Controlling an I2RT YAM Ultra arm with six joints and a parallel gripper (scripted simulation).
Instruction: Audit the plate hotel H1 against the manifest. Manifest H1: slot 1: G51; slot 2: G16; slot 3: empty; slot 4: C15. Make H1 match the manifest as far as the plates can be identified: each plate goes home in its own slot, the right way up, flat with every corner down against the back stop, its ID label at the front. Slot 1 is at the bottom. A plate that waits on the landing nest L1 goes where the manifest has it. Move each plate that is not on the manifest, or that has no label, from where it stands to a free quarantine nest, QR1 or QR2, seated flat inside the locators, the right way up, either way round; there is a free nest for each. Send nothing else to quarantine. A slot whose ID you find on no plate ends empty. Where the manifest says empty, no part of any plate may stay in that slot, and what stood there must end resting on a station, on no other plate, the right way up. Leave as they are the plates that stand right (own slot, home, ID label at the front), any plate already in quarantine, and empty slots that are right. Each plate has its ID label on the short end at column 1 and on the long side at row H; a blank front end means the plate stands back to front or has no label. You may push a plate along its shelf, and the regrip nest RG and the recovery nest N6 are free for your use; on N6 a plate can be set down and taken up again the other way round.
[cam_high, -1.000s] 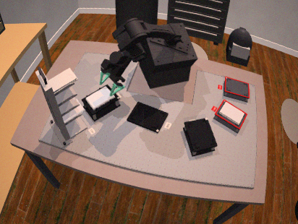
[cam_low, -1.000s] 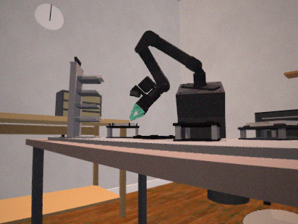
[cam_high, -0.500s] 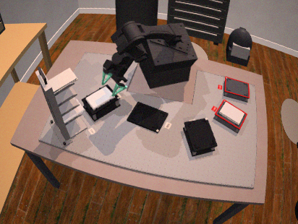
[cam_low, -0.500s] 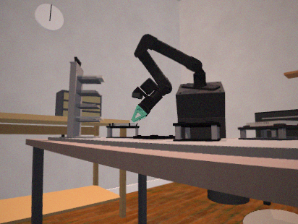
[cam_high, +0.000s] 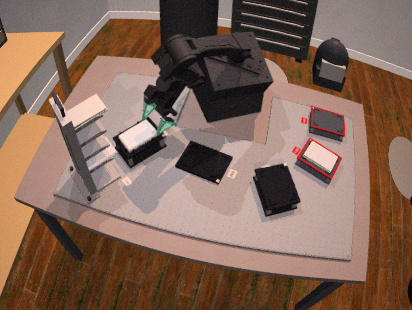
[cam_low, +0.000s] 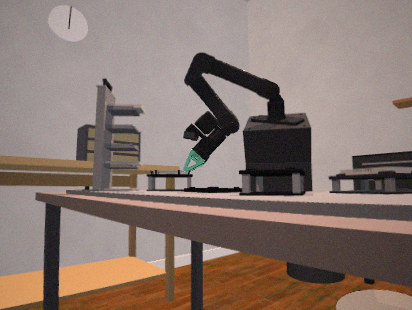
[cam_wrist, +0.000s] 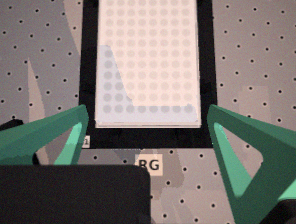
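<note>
My gripper is now 50 mm short of the black regrip nest, 30 mm to the left of it and 20 mm above it. Also, from my hand: recovery nest N6 (210 mm to the left, 70 mm below, 50 mm ahead); then RG label (80 mm below, 40 mm behind, 30 mm to the left); then H1 tag (200 mm ahead, 80 mm below, 20 mm to the right).
</note>
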